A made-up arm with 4 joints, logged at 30 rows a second.
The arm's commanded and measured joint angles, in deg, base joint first. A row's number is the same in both.
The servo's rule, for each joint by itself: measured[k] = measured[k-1] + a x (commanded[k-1-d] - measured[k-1]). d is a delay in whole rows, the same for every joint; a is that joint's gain. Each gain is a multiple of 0.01, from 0.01 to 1. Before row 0 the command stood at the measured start. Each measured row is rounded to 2 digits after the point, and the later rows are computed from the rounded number. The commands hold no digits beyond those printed.
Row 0, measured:
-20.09 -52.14 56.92 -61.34
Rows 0 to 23, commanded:
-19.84 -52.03 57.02 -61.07
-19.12 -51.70 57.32 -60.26
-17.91 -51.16 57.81 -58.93
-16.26 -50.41 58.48 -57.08
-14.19 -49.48 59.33 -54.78
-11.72 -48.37 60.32 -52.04
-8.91 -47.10 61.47 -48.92
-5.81 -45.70 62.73 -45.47
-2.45 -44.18 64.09 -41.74
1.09 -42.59 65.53 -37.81
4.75 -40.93 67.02 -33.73
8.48 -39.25 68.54 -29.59
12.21 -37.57 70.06 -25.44
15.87 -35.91 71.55 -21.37
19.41 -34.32 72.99 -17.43
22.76 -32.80 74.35 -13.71
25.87 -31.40 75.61 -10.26
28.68 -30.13 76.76 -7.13
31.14 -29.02 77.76 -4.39
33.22 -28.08 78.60 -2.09
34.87 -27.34 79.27 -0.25
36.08 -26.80 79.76 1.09
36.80 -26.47 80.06 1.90
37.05 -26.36 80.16 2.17
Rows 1 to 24, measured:
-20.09 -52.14 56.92 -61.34
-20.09 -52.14 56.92 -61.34
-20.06 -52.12 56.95 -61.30
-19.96 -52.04 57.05 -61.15
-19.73 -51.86 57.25 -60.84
-19.35 -51.57 57.57 -60.31
-18.78 -51.15 58.03 -59.54
-18.00 -50.59 58.63 -58.49
-17.00 -49.89 59.37 -57.15
-15.77 -49.05 60.24 -55.51
-14.30 -48.08 61.24 -53.58
-12.61 -46.98 62.36 -51.37
-10.70 -45.77 63.57 -48.90
-8.59 -44.47 64.86 -46.20
-6.30 -43.09 66.21 -43.29
-3.86 -41.65 67.60 -40.22
-1.30 -40.18 69.00 -37.03
1.35 -38.70 70.39 -33.77
4.05 -37.24 71.75 -30.48
6.76 -35.82 73.05 -27.21
9.44 -34.46 74.27 -24.02
12.06 -33.18 75.40 -20.95
14.57 -32.01 76.41 -18.05
16.94 -30.97 77.28 -15.37
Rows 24 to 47, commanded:
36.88 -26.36 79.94 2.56
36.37 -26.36 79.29 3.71
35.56 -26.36 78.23 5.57
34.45 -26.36 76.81 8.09
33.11 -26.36 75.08 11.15
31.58 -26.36 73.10 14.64
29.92 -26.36 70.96 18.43
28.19 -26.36 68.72 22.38
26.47 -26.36 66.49 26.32
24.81 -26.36 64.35 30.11
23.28 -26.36 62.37 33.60
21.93 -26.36 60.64 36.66
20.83 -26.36 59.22 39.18
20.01 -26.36 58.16 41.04
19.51 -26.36 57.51 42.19
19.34 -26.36 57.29 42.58
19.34 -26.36 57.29 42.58
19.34 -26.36 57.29 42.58
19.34 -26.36 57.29 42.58
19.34 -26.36 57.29 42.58
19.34 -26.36 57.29 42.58
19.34 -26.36 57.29 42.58
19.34 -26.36 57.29 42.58
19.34 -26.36 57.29 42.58
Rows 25 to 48, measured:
19.12 -30.07 78.00 -12.95
21.09 -29.33 78.56 -10.83
22.83 -28.74 78.92 -8.96
24.32 -28.26 79.02 -7.19
25.56 -27.88 78.81 -5.40
26.54 -27.58 78.29 -3.51
27.26 -27.34 77.46 -1.46
27.74 -27.14 76.33 0.79
27.98 -26.98 74.93 3.26
28.00 -26.86 73.32 5.94
27.83 -26.76 71.54 8.79
27.50 -26.68 69.67 11.77
27.04 -26.62 67.77 14.83
26.48 -26.57 65.92 17.89
25.86 -26.53 64.18 20.87
25.22 -26.50 62.61 23.69
24.59 -26.47 61.28 26.28
24.01 -26.45 60.24 28.56
23.50 -26.43 59.47 30.52
23.04 -26.42 58.90 32.21
22.63 -26.41 58.48 33.66
22.27 -26.40 58.17 34.91
21.95 -26.39 57.94 35.98
21.66 -26.38 57.77 36.90

